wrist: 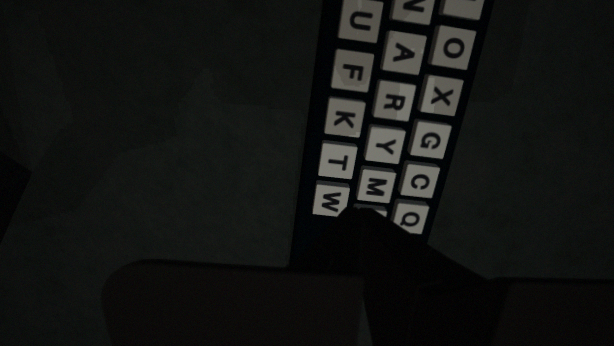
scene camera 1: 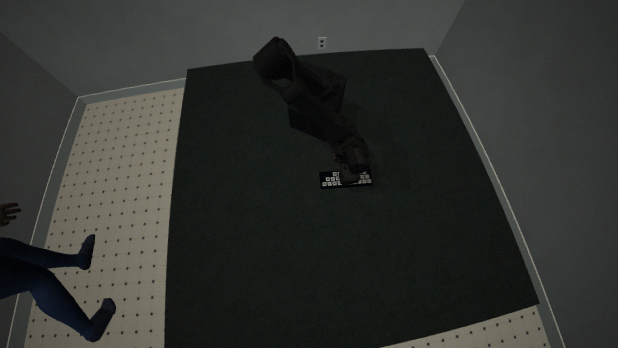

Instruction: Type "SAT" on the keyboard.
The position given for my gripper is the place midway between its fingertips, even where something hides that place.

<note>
I see my gripper (wrist: 356, 221) and a keyboard (wrist: 378, 139).
</note>
